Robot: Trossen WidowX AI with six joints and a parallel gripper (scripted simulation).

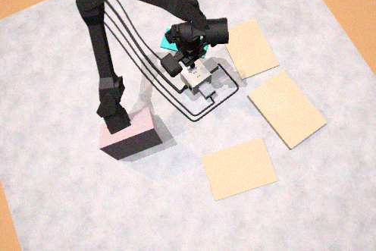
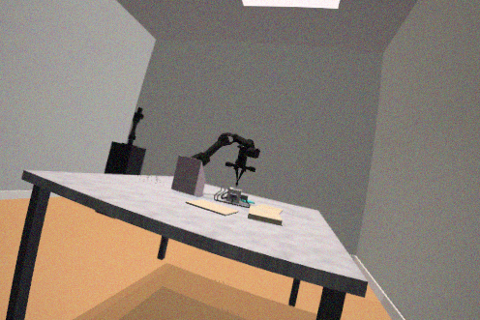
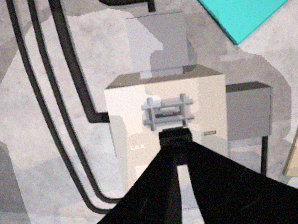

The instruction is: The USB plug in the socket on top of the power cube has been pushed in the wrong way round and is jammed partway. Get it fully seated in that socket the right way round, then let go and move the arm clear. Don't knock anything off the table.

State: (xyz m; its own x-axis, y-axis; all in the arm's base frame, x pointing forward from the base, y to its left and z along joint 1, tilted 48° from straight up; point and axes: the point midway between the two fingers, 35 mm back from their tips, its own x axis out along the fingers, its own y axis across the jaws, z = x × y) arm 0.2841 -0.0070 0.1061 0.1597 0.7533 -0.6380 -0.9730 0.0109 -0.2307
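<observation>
The USB plug lies 20 mm below my gripper tip. The rest, counted from my gripper tip: USB socket 60 mm below; cyan flat piece 130 mm to the left, 130 mm below, 40 mm ahead.
</observation>
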